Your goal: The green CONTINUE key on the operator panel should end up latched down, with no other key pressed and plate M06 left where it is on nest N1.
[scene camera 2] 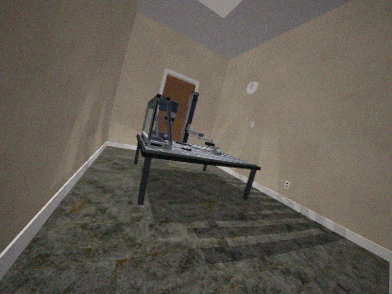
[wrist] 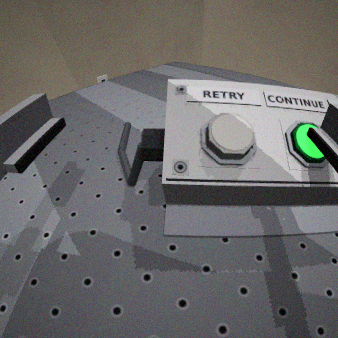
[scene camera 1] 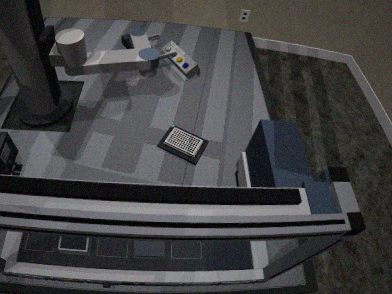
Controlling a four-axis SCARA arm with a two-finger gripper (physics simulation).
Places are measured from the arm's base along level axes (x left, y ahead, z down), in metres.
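Pixels of known places: gripper, fingertip midpoint: (scene camera 2: 218,148) (wrist: 186,107) (scene camera 1: 166,43); arm's base, link origin: (scene camera 1: 45,105).
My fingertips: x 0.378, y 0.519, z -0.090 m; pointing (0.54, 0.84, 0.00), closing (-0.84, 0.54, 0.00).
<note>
For each thing: its middle in the pictures, then the offset to it from my fingertips. "pt": a spot on its surface instead.
- operator panel, body centre: (wrist: 312,152) (scene camera 1: 180,59) dx -0.072, dy +0.069, dz +0.036 m
- green CONTINUE key, body centre: (wrist: 306,144) dx -0.063, dy +0.038, dz +0.017 m
- RETRY key, body centre: (wrist: 229,137) dx -0.023, dy +0.009, dz +0.014 m
- yellow key, body centre: (scene camera 1: 179,59) dx -0.106, dy +0.065, dz +0.014 m
- blue key, body centre: (scene camera 1: 185,65) dx -0.147, dy +0.093, dz +0.014 m
- White perforated plate M06, body centre: (scene camera 1: 183,141) dx -0.558, dy +0.084, dz +0.058 m
- black nest N1, surface spot: (scene camera 1: 175,148) pt dx -0.590, dy +0.052, dz +0.060 m
- dark bracket, surface spot: (wrist: 151,145) pt dx +0.021, dy -0.005, dz +0.029 m
- blue box-shaped unit, surface spot: (scene camera 1: 282,150) pt dx -0.917, dy +0.209, dz -0.410 m
The operator panel (scene camera 1: 192,71) (wrist: 272,130) sits at the table's far side. In the wrist view the green CONTINUE key (wrist: 306,140) glows bright green inside its collar, and the RETRY key (wrist: 231,132) is pale, raised and unlit. My gripper (scene camera 1: 163,45) (wrist: 186,107) is open and empty; its right finger overlaps the CONTINUE key's right part, its left finger is left of the panel. Contact and exact key depth cannot be told. The yellow key (scene camera 1: 179,59) and blue key (scene camera 1: 185,65) are apart from the fingers. White perforated plate M06 (scene camera 1: 184,141) lies flat on black nest N1 (scene camera 1: 175,150).
A dark bracket (wrist: 151,145) sticks out from the panel's left side. A blue box-shaped unit (scene camera 1: 282,150) stands at the table's right, beside a framed enclosure (scene camera 1: 150,200) across the front. The arm's column (scene camera 1: 27,60) stands at the left.
</note>
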